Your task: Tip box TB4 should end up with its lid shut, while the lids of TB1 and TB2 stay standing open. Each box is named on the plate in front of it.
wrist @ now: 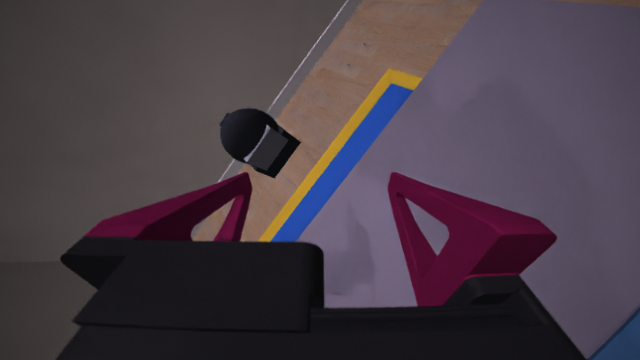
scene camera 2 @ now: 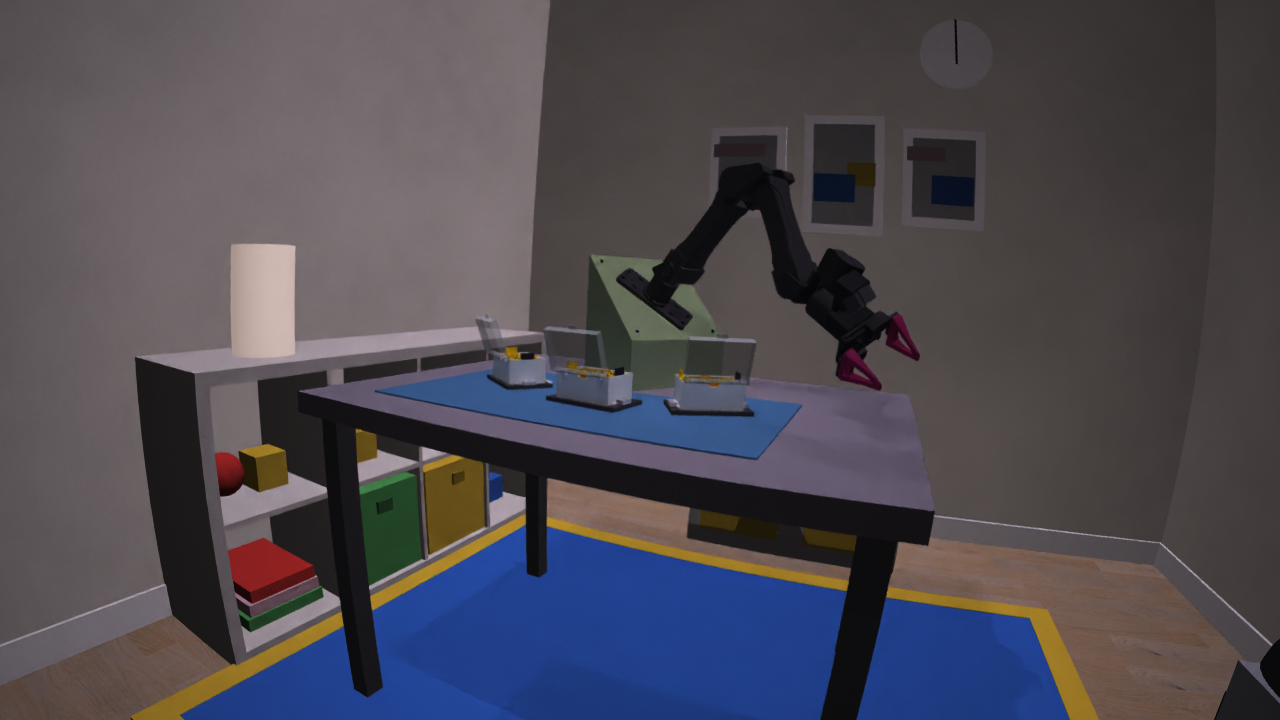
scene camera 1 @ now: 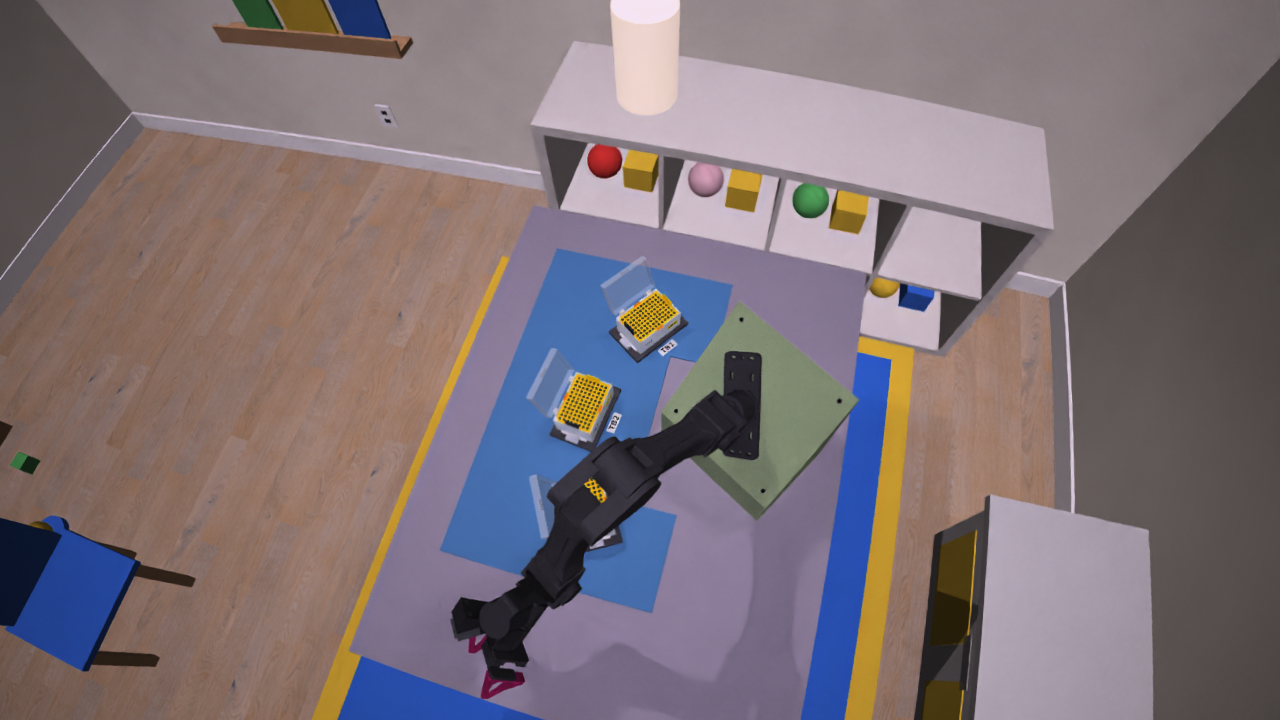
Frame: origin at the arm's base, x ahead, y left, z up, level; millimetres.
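Where they show: gripper, fingertip midpoint: [wrist: 319, 180] [scene camera 2: 900, 372] [scene camera 1: 477, 674]; arm's base, origin of the base link: [scene camera 2: 653, 299] [scene camera 1: 742, 405].
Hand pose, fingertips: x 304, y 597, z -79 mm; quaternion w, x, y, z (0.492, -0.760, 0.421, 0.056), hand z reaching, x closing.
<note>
Each offset is from my fingertips to the centre of the thing. Level surfaces: height alone.
TB1 [scene camera 1: 649, 319] [scene camera 2: 519, 369] and TB2 [scene camera 1: 584, 404] [scene camera 2: 593, 388] are white tip boxes with yellow tips and clear lids standing open. A third box @[dx -77, dy -363, dz -86 mm] [scene camera 1: 607, 537] [scene camera 2: 709, 394] also has its clear lid @[dx -11, dy -320, dz -14 mm] [scene camera 1: 540, 508] [scene camera 2: 721, 360] standing open. The arm covers most of it in scene camera 1, and its name plate is hidden, so TB4 cannot be read. My gripper [scene camera 1: 477, 673] [scene camera 2: 898, 373] [wrist: 319, 180] is open, its magenta fingers wide apart with nothing between them. It hangs above the table's end, beyond the third box and away from it. No box shows in the wrist view.
The boxes stand on a blue mat @[dz -119 mm] [scene camera 1: 492, 483] [scene camera 2: 716, 436] on the purple-grey table @[dz -122 mm] [scene camera 1: 420, 582] [scene camera 2: 859, 456] [wrist: 500, 150]. The arm is mounted on a sloped green base [scene camera 1: 796, 429] [scene camera 2: 666, 362]. A white shelf unit [scene camera 1: 805, 125] stands past the table's TB1 end.
</note>
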